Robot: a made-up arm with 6 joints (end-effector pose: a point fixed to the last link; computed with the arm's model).
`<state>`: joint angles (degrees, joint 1 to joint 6).
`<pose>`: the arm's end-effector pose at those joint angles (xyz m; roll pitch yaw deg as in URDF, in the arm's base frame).
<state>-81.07 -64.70 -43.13 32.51 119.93 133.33</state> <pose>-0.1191 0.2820 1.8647 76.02 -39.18 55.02</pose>
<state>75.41 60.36 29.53 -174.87 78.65 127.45</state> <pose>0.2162 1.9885 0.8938 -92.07 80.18 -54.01</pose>
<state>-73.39 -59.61 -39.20 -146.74 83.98 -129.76</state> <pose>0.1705 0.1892 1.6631 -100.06 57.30 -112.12</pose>
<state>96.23 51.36 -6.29 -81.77 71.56 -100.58</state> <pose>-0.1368 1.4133 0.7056 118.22 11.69 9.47</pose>
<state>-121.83 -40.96 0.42 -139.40 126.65 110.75</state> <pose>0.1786 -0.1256 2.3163 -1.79 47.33 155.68</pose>
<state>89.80 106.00 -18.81 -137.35 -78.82 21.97</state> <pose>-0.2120 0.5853 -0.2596 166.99 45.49 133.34</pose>
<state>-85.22 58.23 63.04 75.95 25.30 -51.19</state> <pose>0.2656 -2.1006 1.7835 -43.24 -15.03 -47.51</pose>
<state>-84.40 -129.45 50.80 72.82 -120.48 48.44</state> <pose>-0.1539 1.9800 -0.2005 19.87 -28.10 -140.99</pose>
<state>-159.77 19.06 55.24 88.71 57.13 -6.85</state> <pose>-1.0424 -0.4923 2.8213 -127.91 -7.54 -90.89</pose>
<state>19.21 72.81 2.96 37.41 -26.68 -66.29</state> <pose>1.6339 0.5432 0.2764 -31.75 71.97 -30.12</pose>
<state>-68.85 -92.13 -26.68 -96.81 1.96 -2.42</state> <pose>-0.1443 0.6667 1.6466 121.67 -67.83 -106.65</pose>
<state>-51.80 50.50 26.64 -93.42 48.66 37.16</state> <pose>1.2186 -1.4235 1.0483 24.33 4.64 -103.00</pose>
